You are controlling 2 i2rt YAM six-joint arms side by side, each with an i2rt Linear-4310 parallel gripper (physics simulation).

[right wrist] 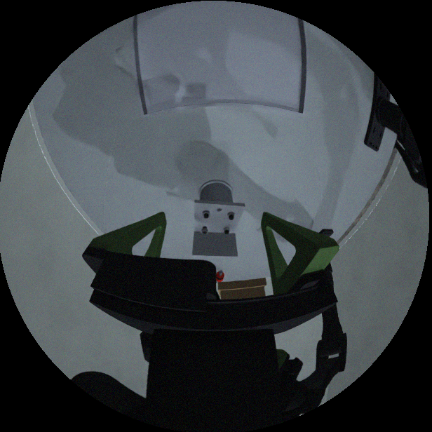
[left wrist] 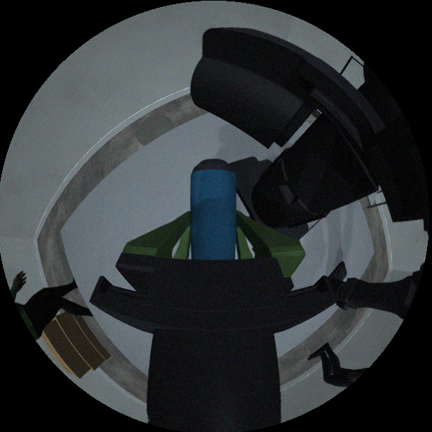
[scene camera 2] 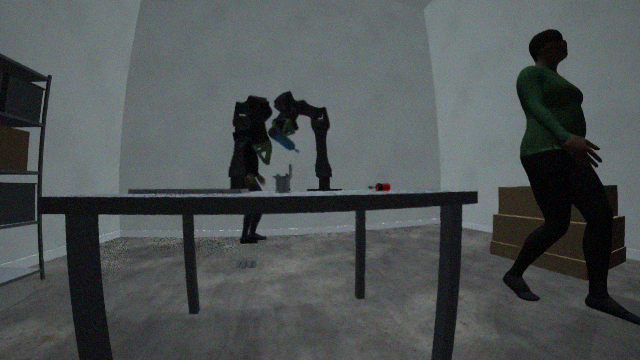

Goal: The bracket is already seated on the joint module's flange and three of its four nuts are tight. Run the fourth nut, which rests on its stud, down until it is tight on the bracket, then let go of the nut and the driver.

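Where they show: left gripper, fingertip midpoint: (scene camera 2: 277, 137); right gripper, fingertip midpoint: (scene camera 2: 266, 163); left arm's base, link origin: (scene camera 2: 324, 190).
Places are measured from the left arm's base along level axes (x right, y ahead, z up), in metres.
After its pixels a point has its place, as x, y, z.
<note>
The grey bracket (scene camera 2: 290, 172) {0.144, 0.436, 0.078} (right wrist: 218, 222) sits on the joint module (scene camera 2: 282, 184) {0.176, 0.431, 0.032} (right wrist: 216, 192). Its four nuts show small in the right wrist view; which one is loose I cannot tell. My left gripper (scene camera 2: 285, 130) {0.197, 0.429, 0.221} (left wrist: 212, 216) is shut on the blue driver (scene camera 2: 284, 140) {0.172, 0.411, 0.210} (left wrist: 213, 200), which is tilted, bit end down, in the air above and apart from the bracket. My right gripper (scene camera 2: 263, 152) {0.243, 0.417, 0.115} (right wrist: 213, 217) is open and empty, its fingers above and either side of the bracket. The bracket is hidden in the left wrist view.
My right arm (left wrist: 320, 170) stands close beside the driver in the left wrist view. A tray (scene camera 2: 187, 191) {0.503, 0.554, 0.008} (right wrist: 225, 102) and a red-handled tool (scene camera 2: 383, 187) {-0.250, 0.336, 0.016} (right wrist: 220, 276) lie on the table (scene camera 2: 260, 204) {0.170, 0.787, -0.018}. Cardboard boxes (scene camera 2: 555, 240) and a person in green (scene camera 2: 550, 110) are beyond the table.
</note>
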